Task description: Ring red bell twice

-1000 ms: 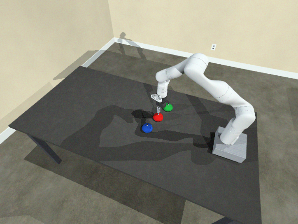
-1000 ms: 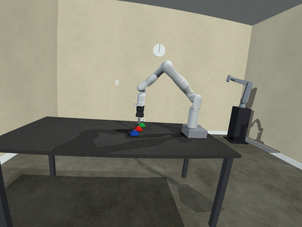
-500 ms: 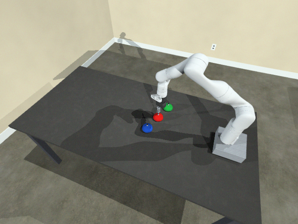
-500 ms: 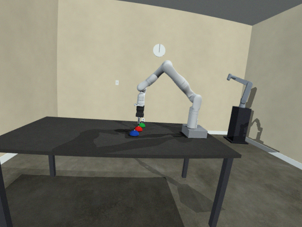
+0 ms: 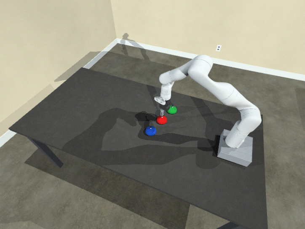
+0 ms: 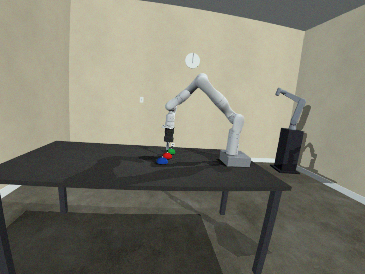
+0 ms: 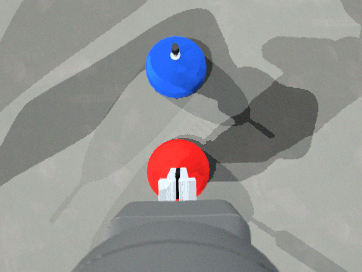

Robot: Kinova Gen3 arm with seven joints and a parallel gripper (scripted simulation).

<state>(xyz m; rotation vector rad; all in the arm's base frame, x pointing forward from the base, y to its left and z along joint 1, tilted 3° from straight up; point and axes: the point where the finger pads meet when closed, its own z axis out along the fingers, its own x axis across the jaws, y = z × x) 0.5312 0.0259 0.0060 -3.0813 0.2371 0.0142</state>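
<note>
Right now the red bell is 50 mm below my hand. The rest, counted from my hand: green bell 20 mm behind, 140 mm to the right, 50 mm below; then blue bell 20 mm ahead, 140 mm to the left, 50 mm below.
</note>
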